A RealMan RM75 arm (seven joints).
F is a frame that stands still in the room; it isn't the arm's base.
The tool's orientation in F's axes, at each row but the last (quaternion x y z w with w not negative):
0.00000, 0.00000, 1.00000, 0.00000
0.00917, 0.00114, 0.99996, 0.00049
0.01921, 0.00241, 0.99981, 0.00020
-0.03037, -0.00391, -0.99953, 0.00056
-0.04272, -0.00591, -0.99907, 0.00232
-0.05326, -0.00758, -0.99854, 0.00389
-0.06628, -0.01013, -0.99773, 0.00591
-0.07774, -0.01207, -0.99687, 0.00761
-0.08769, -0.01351, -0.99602, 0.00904
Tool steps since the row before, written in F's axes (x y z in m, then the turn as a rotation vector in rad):
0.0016, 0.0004, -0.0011, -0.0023, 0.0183, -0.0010
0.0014, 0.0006, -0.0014, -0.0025, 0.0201, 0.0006
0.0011, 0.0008, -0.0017, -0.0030, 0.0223, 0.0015
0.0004, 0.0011, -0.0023, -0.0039, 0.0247, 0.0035
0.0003, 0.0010, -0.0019, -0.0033, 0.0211, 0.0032
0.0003, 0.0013, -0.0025, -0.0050, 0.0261, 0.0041
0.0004, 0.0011, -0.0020, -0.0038, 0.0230, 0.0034
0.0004, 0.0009, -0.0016, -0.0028, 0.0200, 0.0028
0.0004, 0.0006, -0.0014, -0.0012, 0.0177, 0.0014
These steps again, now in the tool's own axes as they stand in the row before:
-0.0016, -0.0004, -0.0011, 0.0023, -0.0183, -0.0010
-0.0014, -0.0006, -0.0014, 0.0025, -0.0201, 0.0006
-0.0012, -0.0008, -0.0017, 0.0031, -0.0223, 0.0015
-0.0005, -0.0011, -0.0023, 0.0041, -0.0247, 0.0035
-0.0005, -0.0010, -0.0019, 0.0035, -0.0211, 0.0032
-0.0006, -0.0013, -0.0024, 0.0052, -0.0261, 0.0040
-0.0007, -0.0011, -0.0019, 0.0040, -0.0230, 0.0034
-0.0007, -0.0009, -0.0015, 0.0029, -0.0200, 0.0028
-0.0006, -0.0006, -0.0013, 0.0011, -0.0177, 0.0017

